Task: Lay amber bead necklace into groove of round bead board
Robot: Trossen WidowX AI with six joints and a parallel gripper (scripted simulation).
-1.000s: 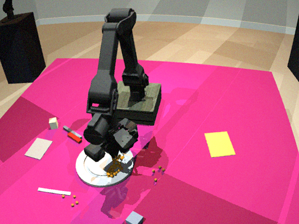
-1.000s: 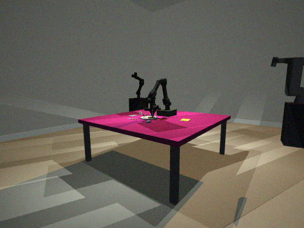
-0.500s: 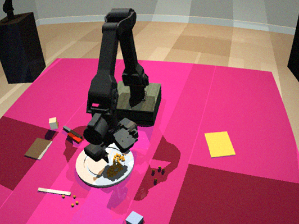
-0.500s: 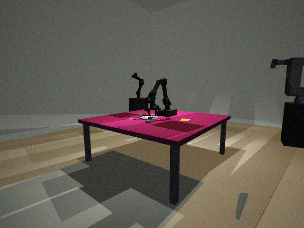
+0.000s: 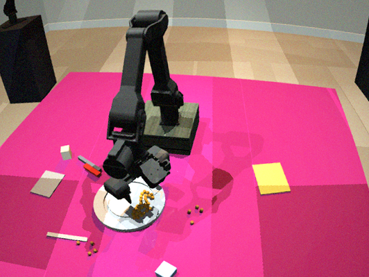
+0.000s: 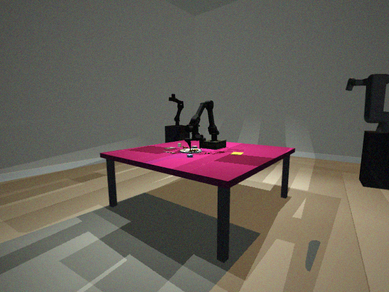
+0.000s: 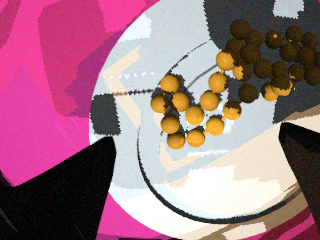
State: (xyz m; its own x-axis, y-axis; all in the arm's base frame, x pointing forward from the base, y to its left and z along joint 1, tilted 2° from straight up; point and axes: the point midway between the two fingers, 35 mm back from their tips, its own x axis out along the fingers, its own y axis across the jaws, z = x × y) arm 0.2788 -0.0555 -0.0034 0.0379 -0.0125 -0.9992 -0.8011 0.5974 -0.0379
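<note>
My gripper tip is now 2 cm short of the round bead board, 4 cm to the left of it and 1 cm above it. The rest, counted from my gripper tip: white block (14 cm behind, 9 cm to the right, 1 cm below); then red-handled tool (12 cm behind, 19 cm to the right, 2 cm below); then white strip (15 cm ahead, 19 cm to the right, 2 cm below).
</note>
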